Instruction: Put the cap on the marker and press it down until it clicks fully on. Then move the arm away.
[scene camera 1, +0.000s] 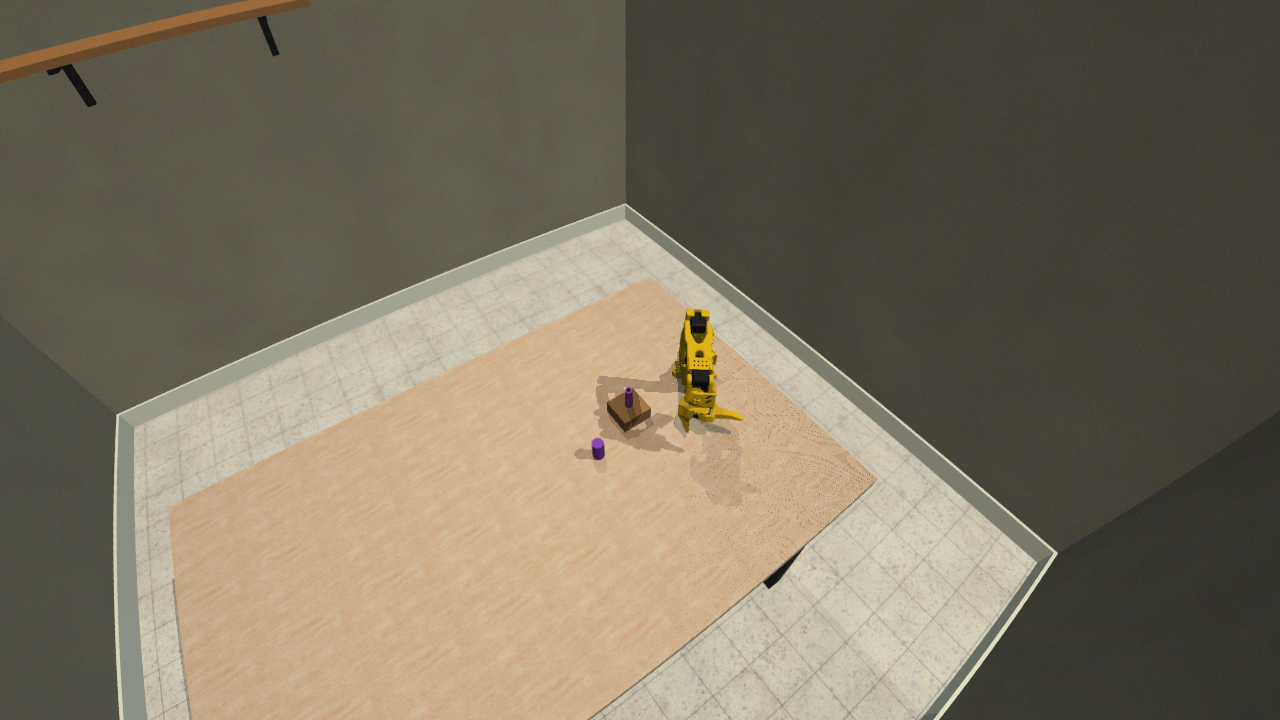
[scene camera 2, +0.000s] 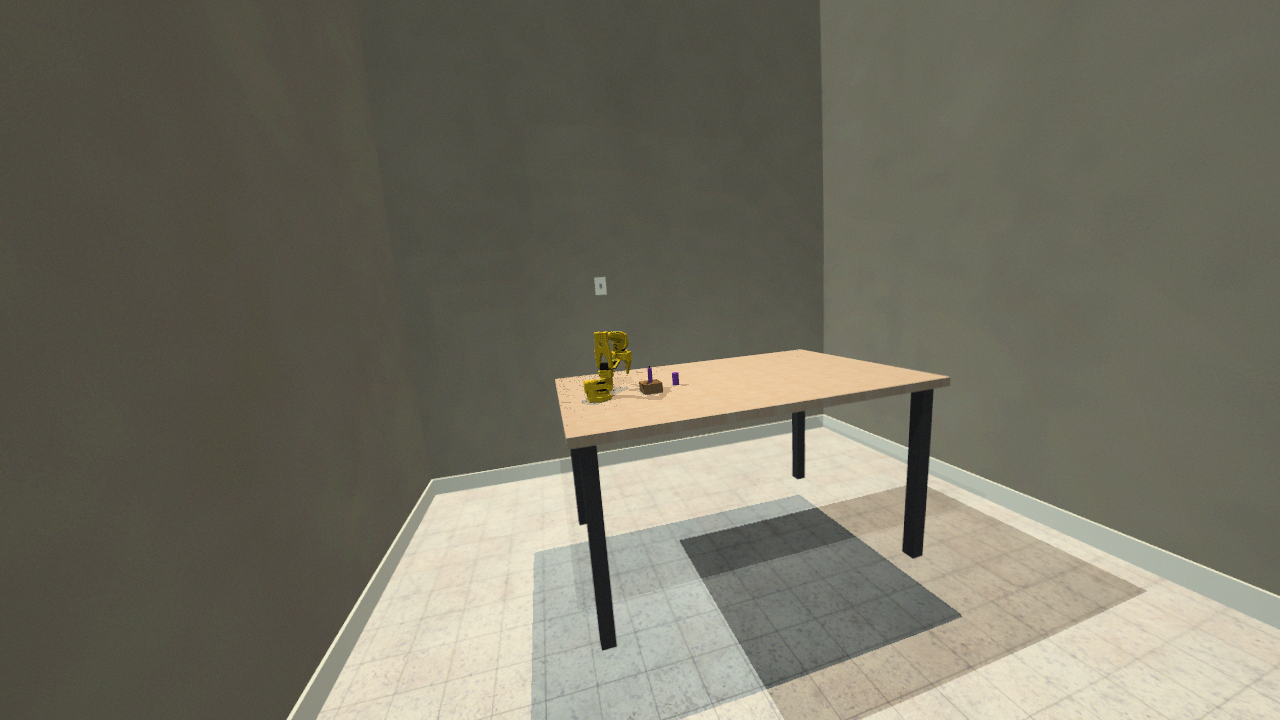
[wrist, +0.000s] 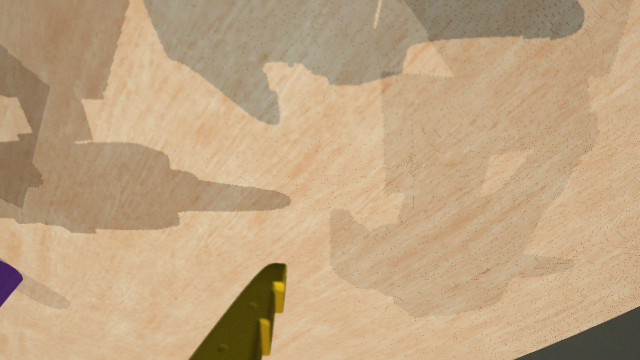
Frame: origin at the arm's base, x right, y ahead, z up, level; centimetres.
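Seen in the pictures: hand, its tool point: (scene camera 1: 689, 431) (scene camera 2: 627, 373) (wrist: 285, 281); arm's base, origin of its link: (scene camera 2: 604, 397).
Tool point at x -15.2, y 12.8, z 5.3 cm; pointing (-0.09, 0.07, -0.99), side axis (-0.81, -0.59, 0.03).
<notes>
Pixels of each thing's middle, then the offset from my tool point to it. Level surfaces: height alone.
- cap, middle of its body: (scene camera 1: 598, 449) (scene camera 2: 675, 378) dx +9.4, dy +18.2, dz -2.8 cm
- thin purple marker, middle of its body: (scene camera 1: 628, 396) (scene camera 2: 649, 373) dx +14.7, dy +6.1, dz +1.6 cm
- brown block, middle of its body: (scene camera 1: 628, 409) (scene camera 2: 650, 386) dx +14.7, dy +6.1, dz -3.5 cm
- wooden table, height of its surface: dz -5.3 cm
The cap (scene camera 1: 597, 449) (scene camera 2: 675, 378) is a short purple cylinder standing on the table, apart from the marker. Part of it (wrist: 9, 281) shows at the left edge of the wrist view. The thin purple marker (scene camera 1: 628, 397) (scene camera 2: 649, 374) stands upright in a brown block (scene camera 1: 628, 420) (scene camera 2: 650, 387). My gripper (scene camera 1: 714, 423) (scene camera 2: 622, 368) is fully open and empty, raised above the table to the right of the block in scene camera 1. In the wrist view one notched jaw (wrist: 245, 325) shows; the moving jaw is out of the picture. The marker and block do not show there.
The wooden table (scene camera 1: 402, 555) (scene camera 2: 760, 380) carries the yellow arm (scene camera 1: 697, 349) (scene camera 2: 600, 386), whose base is near one short edge. Arm shadows fall across the table around the block. A table edge shows at the lower right of the wrist view. Walls stand beyond the table.
</notes>
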